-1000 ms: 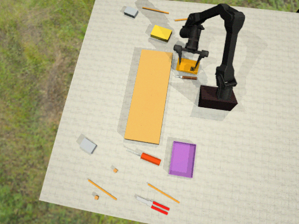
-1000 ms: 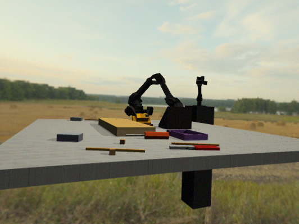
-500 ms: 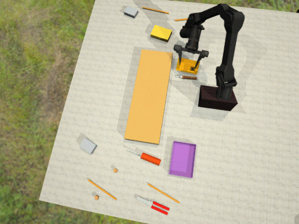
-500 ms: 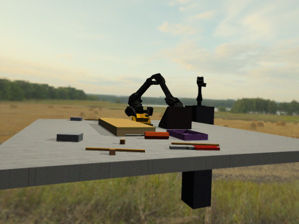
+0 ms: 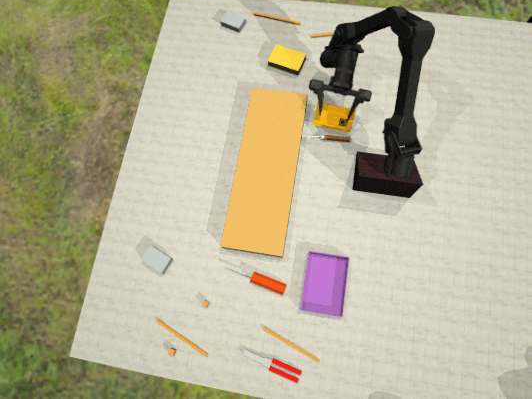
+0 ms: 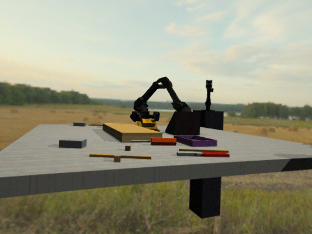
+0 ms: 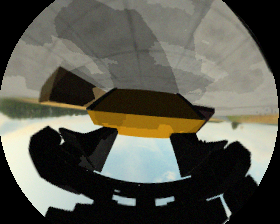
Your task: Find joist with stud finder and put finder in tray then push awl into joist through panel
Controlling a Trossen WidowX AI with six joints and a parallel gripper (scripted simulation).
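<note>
The yellow stud finder lies 10 mm behind my gripper tip and 10 mm below it. The rest, counted from my gripper tip: yellow block 170 mm ahead, 230 mm to the right, 50 mm below; purple tray 30 mm behind, 490 mm to the left, 50 mm below; awl 10 mm ahead, 40 mm to the left, 50 mm below.
</note>
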